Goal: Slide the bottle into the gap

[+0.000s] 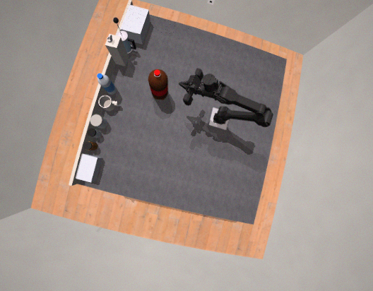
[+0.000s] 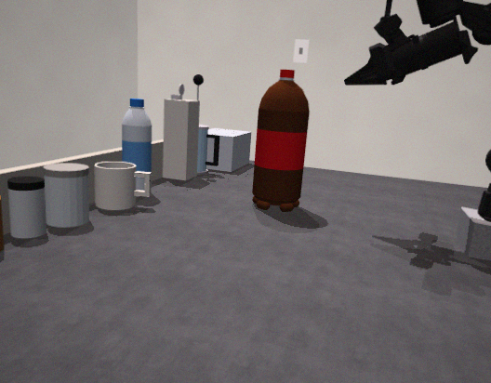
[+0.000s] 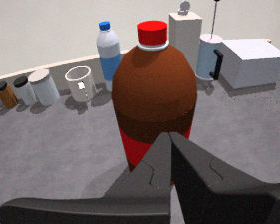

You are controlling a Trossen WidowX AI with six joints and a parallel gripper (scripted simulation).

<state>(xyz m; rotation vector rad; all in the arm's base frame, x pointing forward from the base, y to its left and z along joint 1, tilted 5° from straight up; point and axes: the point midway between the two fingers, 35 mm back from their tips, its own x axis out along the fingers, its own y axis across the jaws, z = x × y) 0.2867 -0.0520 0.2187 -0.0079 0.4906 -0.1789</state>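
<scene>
The brown cola bottle is 160 mm ahead of my hand, 20 mm to the right of it and 140 mm below it. The rest, counted from my hand: white microwave-like box (430 mm ahead, 440 mm to the right, 240 mm below); then blue-capped water bottle (470 mm ahead, 40 mm to the left, 190 mm below); then blue pitcher (450 mm ahead, 280 mm to the right, 160 mm below).
</scene>
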